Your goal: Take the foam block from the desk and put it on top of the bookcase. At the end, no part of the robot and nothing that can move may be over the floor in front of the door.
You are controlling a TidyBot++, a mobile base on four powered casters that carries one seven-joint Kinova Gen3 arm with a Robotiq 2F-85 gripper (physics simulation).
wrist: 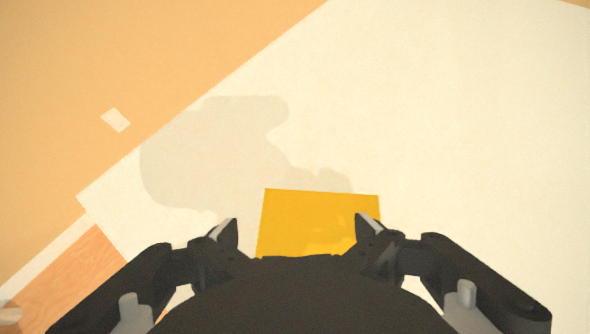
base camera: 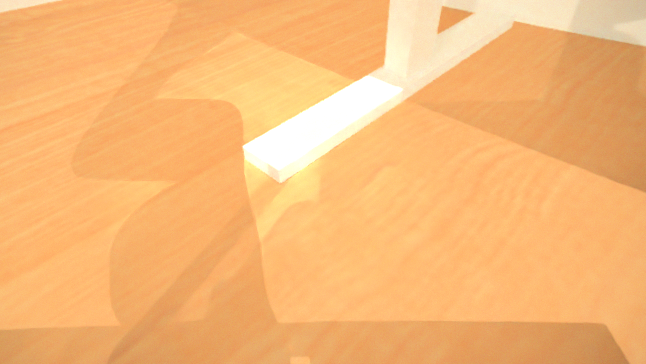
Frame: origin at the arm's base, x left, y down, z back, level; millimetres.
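Seen in the pictures: gripper, fingertip midpoint: (wrist: 296, 227).
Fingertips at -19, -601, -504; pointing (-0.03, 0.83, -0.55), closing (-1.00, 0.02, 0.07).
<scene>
A point is followed by its place in that frame, as x, y, z.
The foam block (wrist: 320, 205) @(-40, -599, -520) is a yellow-orange box on the white desk top (wrist: 450, 100) @(-236, -553, -654), low in the middle of the wrist view. My gripper (wrist: 296, 227) @(-19, -601, -504) is open, with its fingertips over the block area. The left finger stands left of the block with a gap. The right finger overlaps the block's right part in the picture. How high the fingertips are above the desk top I cannot tell. The block's near side is hidden behind the gripper body. The bookcase and the door do not show in either view.
In the base camera view, a white foot bar (base camera: 320, 125) lies on the wood floor (base camera: 450, 240) @(-138, 397, -374), with an upright white leg (base camera: 410, 40) @(-135, 303, -710) on it. In the wrist view, an orange wall (wrist: 60, 60) @(777, -310, -1261) with a small pale plate (wrist: 115, 120) @(792, -9, -1236) borders the desk at upper left.
</scene>
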